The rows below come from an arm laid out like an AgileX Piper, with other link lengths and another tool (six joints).
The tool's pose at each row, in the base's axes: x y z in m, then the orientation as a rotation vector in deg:
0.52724 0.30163 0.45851 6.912 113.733 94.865
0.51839 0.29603 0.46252 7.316 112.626 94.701
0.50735 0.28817 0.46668 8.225 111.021 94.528
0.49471 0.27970 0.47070 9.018 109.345 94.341
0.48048 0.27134 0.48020 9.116 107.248 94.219
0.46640 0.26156 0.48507 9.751 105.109 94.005
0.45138 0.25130 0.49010 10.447 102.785 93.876
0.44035 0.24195 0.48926 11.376 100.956 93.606
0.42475 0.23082 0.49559 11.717 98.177 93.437
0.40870 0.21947 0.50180 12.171 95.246 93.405
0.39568 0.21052 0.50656 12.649 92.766 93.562
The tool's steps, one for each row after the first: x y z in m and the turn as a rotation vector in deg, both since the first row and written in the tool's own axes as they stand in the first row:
0.00384 0.00480 -0.00938 -0.370 -0.987 -0.249
0.00857 0.00979 -0.02178 -0.879 -2.528 -0.380
0.01446 0.01494 -0.03543 -1.444 -4.072 -0.597
0.01983 0.02565 -0.05023 -2.406 -5.572 -1.322
0.02611 0.03167 -0.06579 -3.239 -7.368 -1.779
0.03294 0.03798 -0.08221 -4.209 -9.273 -2.197
0.03880 0.03795 -0.09545 -4.808 -11.009 -2.371
0.04532 0.04542 -0.11303 -6.093 -13.076 -3.136
0.05217 0.05284 -0.13100 -7.528 -15.222 -3.781
0.05793 0.05867 -0.14533 -8.838 -16.984 -4.145

